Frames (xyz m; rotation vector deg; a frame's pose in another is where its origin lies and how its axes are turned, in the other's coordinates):
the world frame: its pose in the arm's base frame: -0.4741 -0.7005 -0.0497 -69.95 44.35 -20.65
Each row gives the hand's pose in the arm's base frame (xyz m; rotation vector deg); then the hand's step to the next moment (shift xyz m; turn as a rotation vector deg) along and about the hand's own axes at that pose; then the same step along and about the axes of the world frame.
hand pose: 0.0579 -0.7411 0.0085 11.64 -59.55 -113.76
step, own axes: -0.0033 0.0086 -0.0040 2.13 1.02 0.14
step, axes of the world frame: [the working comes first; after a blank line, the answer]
step, axes of the arm's base frame: 0.0093 -0.0023 0.0030 -0.75 -1.81 1.33

0.0069 -0.0049 0.0053 0.18 -1.72 -1.61
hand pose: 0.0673 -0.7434 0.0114 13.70 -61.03 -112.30
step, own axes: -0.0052 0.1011 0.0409 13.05 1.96 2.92
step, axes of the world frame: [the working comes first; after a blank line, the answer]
step, axes of the arm's base frame: 0.0426 0.0021 0.1005 -8.24 -8.77 6.15

-0.0054 -0.0994 0.0448 -2.27 -7.39 -11.09
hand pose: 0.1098 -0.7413 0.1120 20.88 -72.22 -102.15
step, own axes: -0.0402 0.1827 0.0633 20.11 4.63 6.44
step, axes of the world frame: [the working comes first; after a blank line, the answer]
step, axes of the arm's base frame: 0.0705 0.0553 0.1760 -13.19 -12.48 11.73

-0.0448 -0.1565 0.1118 -5.26 -13.06 -16.41
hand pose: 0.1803 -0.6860 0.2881 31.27 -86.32 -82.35
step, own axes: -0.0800 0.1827 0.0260 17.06 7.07 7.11
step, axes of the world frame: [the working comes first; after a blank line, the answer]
step, axes of the arm's base frame: 0.0657 0.1182 0.1489 -11.70 -9.08 13.12

-0.0789 -0.1098 0.1489 -6.83 -13.47 -12.79
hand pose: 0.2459 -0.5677 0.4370 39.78 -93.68 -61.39
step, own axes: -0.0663 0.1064 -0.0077 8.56 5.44 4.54
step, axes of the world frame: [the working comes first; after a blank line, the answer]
step, axes of the arm's base frame: 0.0348 0.1002 0.0673 -6.67 -3.43 8.20

-0.0617 -0.0350 0.1037 -5.24 -7.77 -5.97
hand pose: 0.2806 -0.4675 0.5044 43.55 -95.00 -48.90
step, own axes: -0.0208 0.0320 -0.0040 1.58 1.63 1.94
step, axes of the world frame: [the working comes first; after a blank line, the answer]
step, axes of the arm's base frame: 0.0066 0.0338 0.0168 -2.34 -0.12 1.85

-0.0224 -0.0056 0.0306 -2.18 -1.41 -1.48
